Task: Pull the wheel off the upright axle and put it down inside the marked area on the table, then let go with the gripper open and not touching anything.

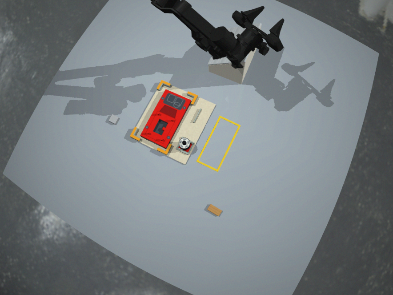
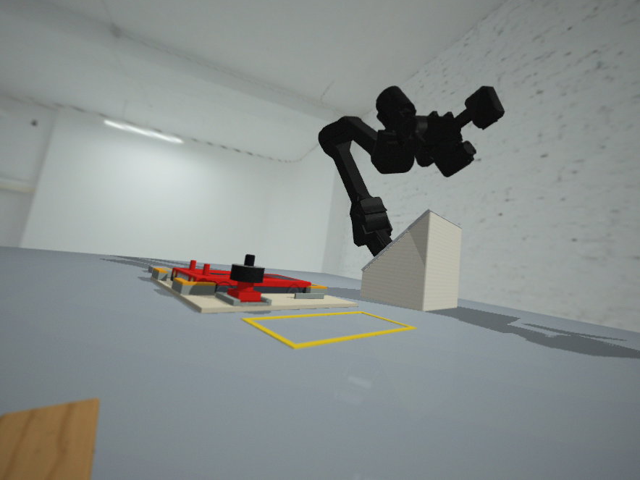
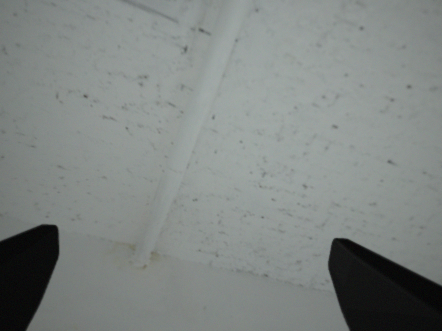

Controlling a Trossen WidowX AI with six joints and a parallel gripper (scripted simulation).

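The black wheel is 400 mm ahead of my gripper tip, 170 mm to the right of it and 340 mm below it. The rest, counted from my gripper tip: wooden block (590 mm ahead, 380 mm below); upright axle (400 mm ahead, 180 mm to the right, 350 mm below).
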